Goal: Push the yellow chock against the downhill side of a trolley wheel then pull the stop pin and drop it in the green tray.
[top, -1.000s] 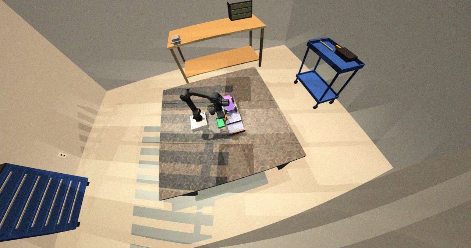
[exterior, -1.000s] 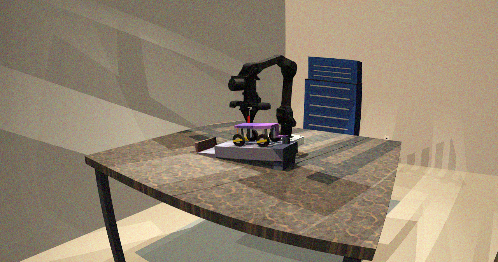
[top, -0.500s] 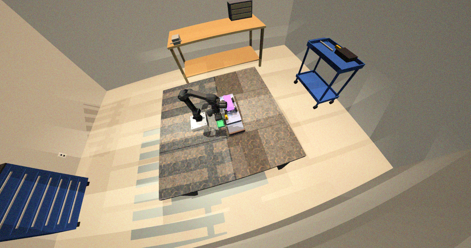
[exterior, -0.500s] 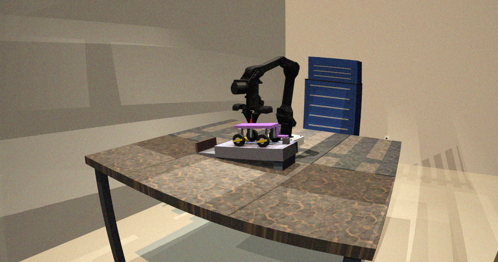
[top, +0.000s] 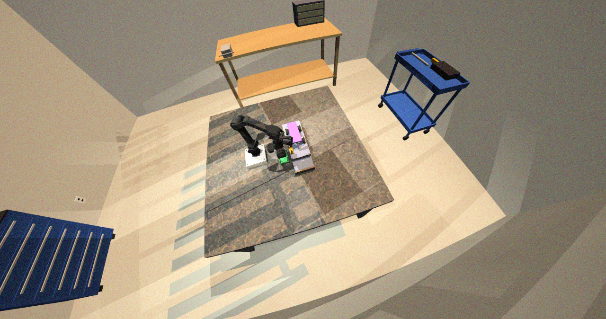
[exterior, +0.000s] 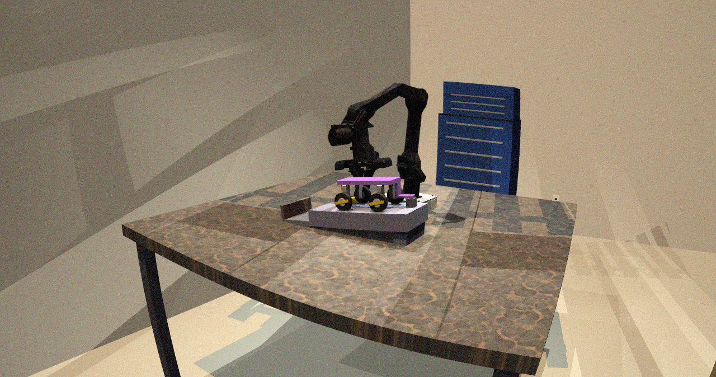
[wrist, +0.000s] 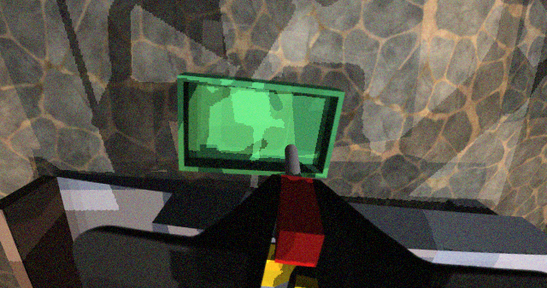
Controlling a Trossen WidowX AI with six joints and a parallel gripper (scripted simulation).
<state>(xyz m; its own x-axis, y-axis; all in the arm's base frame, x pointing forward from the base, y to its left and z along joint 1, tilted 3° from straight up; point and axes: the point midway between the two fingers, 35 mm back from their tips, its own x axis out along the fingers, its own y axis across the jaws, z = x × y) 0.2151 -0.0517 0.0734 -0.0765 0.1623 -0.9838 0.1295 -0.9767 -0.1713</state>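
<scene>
Right now the green tray is 1 cm to the right of my gripper tip and 10 cm below it. The rest, counted from my gripper tip: yellow chock 7 cm ahead, 1 cm below; then red-headed stop pin right at my gripper tip; then trolley 12 cm ahead, 11 cm to the left, 2 cm above.
</scene>
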